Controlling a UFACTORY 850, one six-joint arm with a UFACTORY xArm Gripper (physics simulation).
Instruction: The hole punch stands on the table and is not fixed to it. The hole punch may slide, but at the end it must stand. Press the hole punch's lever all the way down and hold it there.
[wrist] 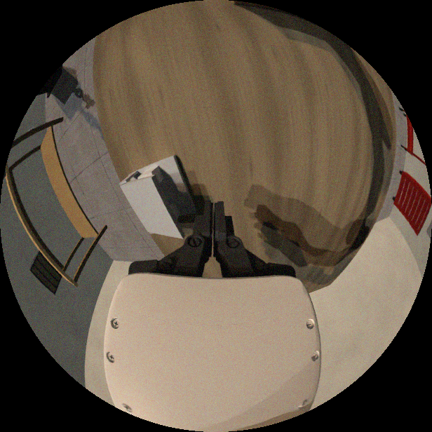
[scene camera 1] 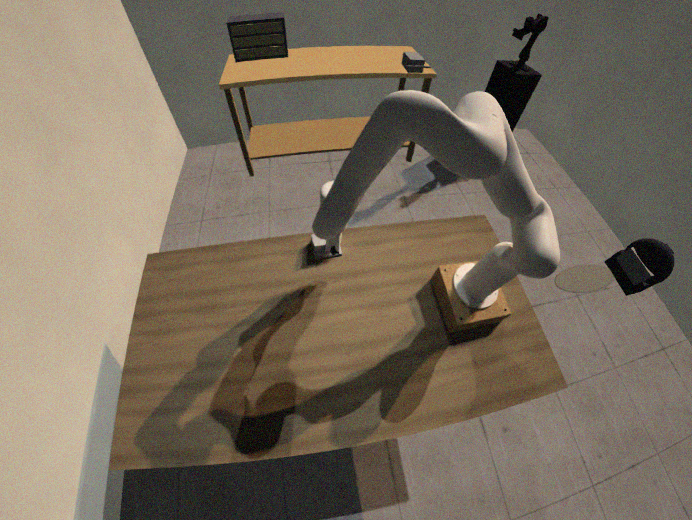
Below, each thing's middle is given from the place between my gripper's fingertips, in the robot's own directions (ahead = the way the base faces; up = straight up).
Labels:
I see the hole punch (wrist: 158,194) 120 mm to the right of my hand and 90 mm below it.

